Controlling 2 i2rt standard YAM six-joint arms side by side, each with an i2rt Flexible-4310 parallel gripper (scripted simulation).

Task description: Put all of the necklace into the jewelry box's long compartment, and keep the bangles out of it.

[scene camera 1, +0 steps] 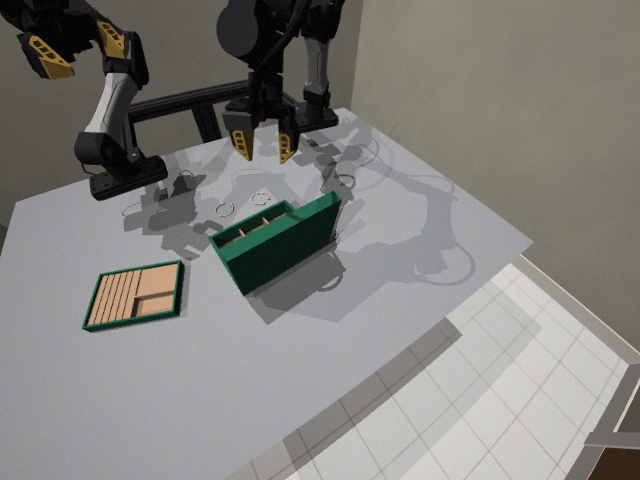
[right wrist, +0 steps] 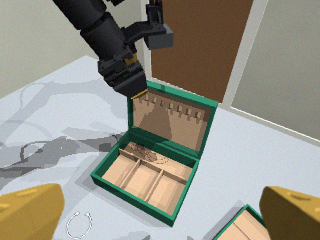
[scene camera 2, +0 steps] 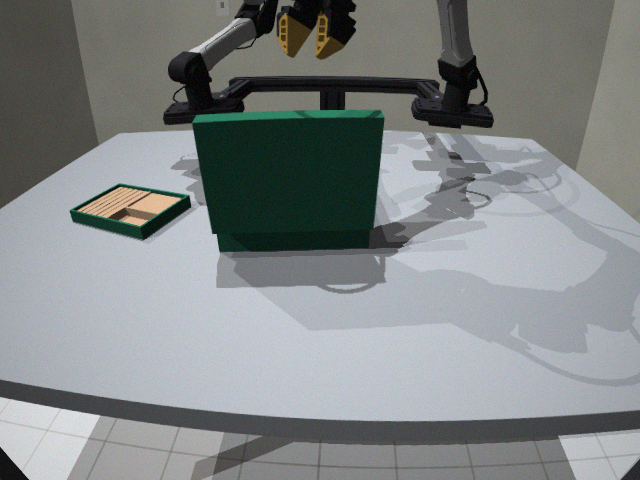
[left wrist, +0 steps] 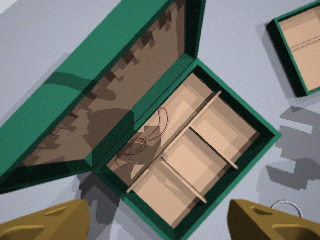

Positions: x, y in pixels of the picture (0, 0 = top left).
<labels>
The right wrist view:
my left gripper: 140, 85
my right gripper: 161, 194
</labels>
